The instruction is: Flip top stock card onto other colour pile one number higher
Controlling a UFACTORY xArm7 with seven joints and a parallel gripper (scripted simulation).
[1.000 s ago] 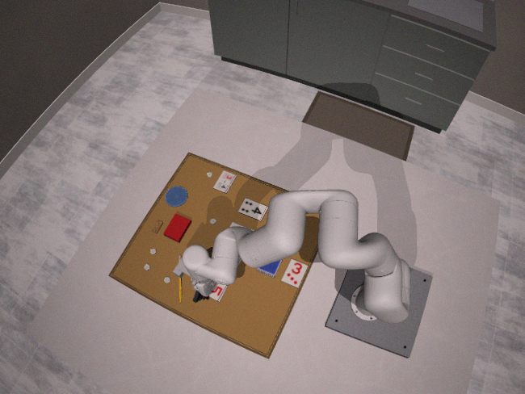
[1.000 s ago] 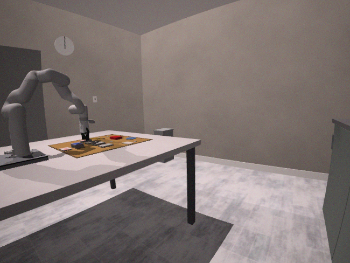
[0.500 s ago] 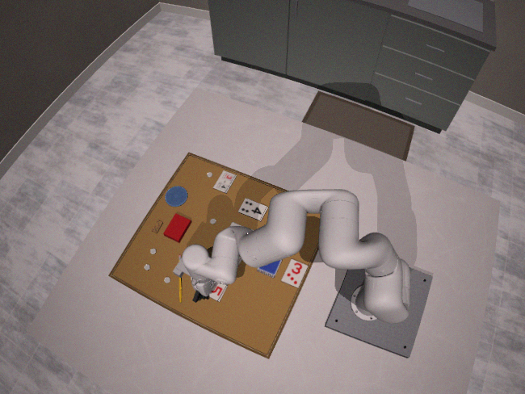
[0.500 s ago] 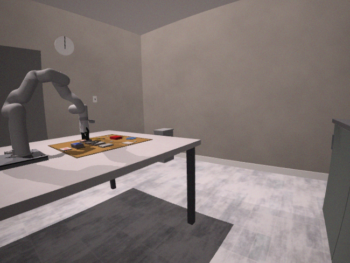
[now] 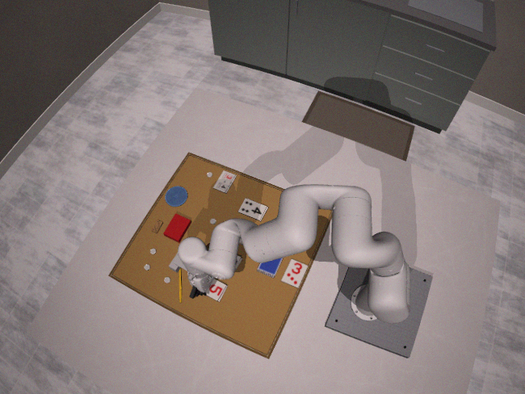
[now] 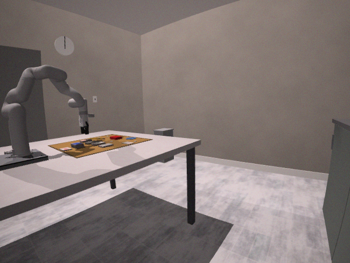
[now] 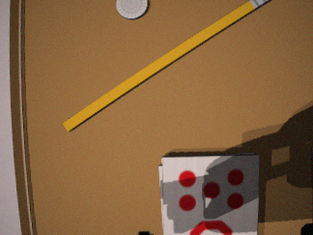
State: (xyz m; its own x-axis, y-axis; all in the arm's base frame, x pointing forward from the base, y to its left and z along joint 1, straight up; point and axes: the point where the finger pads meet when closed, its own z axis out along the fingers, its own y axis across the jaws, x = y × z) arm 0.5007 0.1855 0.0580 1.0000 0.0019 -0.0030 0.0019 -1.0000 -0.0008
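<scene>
The yellow pencil is 11 cm ahead of my hand, 2 cm to the left of it and 7 cm below it. Round my hand: red block 22 cm ahead, 13 cm to the right, 7 cm below; card 17 cm ahead, 39 cm to the right, 8 cm below; brown mat 5 cm ahead, 16 cm to the right, 9 cm below.
</scene>
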